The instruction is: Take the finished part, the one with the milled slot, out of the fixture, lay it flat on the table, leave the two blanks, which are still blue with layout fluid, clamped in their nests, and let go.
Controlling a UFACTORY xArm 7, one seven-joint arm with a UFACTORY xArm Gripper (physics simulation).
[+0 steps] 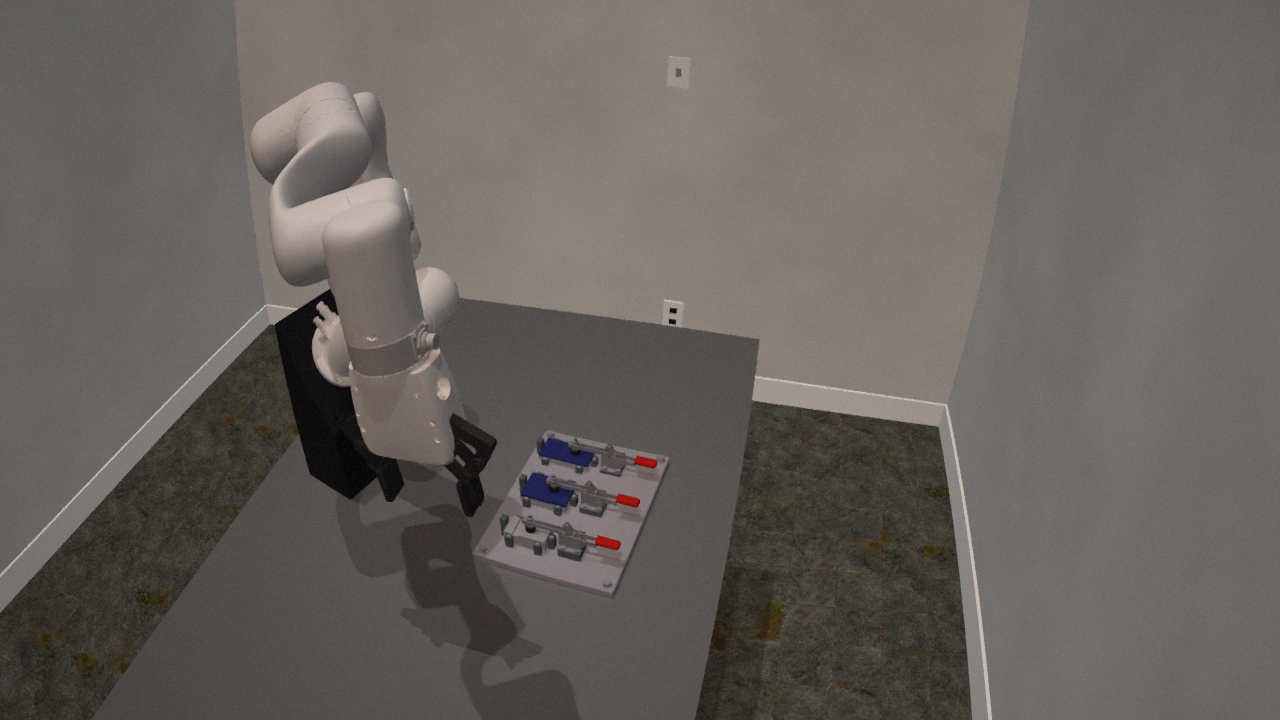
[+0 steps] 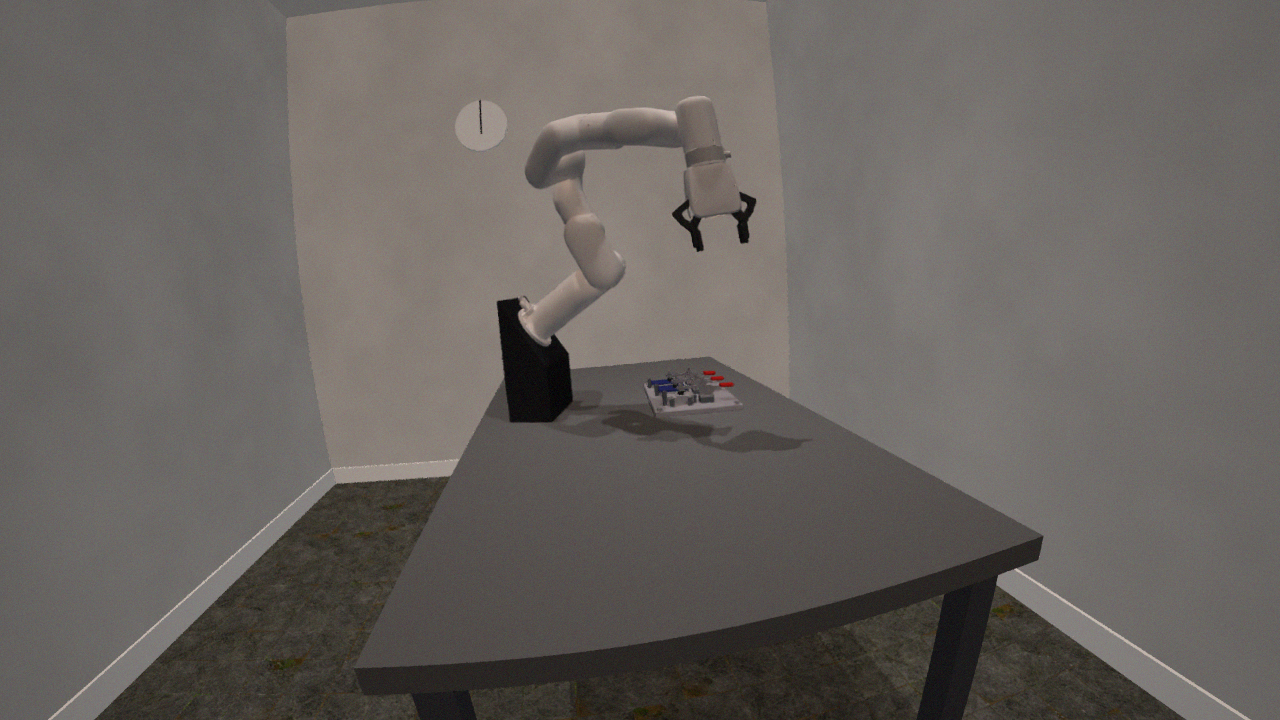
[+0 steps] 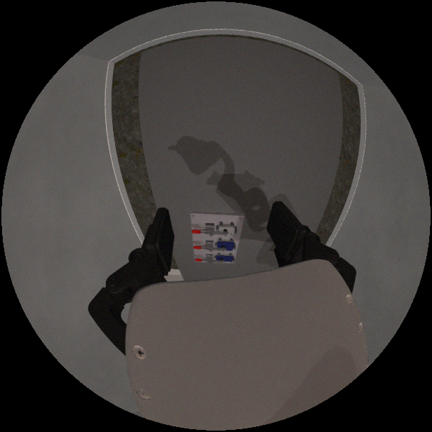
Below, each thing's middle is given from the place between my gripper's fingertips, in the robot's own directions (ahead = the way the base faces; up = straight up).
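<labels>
Positions relative to my hand: toggle clamp (image 1: 569, 547), 37 cm below, 32 cm to the left of and 10 cm ahead of my hand; finished part (image 1: 514, 527), 38 cm below, 34 cm to the left, 3 cm ahead; fixture plate (image 1: 623, 523), well below, far to the left, a good way ahead.
</labels>
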